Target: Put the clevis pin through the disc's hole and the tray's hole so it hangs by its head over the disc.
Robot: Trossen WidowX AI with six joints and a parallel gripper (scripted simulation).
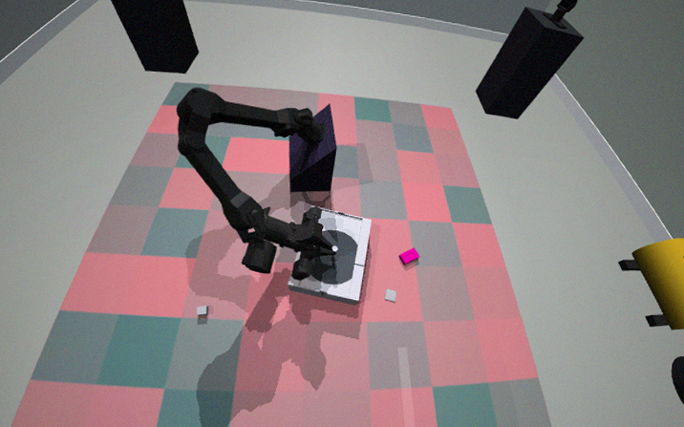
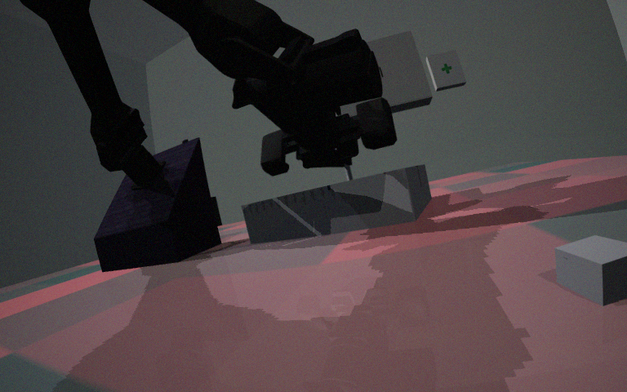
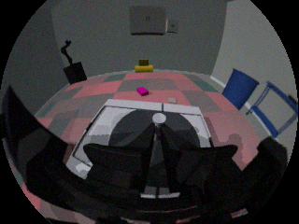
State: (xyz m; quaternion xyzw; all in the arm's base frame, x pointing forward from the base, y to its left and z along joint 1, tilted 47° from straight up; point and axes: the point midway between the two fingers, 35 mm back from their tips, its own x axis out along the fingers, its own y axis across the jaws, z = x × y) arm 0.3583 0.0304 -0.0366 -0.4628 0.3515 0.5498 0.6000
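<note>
Now: the steel clevis pin 1 cm below my gripper tip. From my gripper tip the other things lie so: dark aluminium disc (3 cm below); then grey cube (16 cm ahead, 34 cm to the right, 8 cm below); then steel tray (2 cm behind, 4 cm below).
</note>
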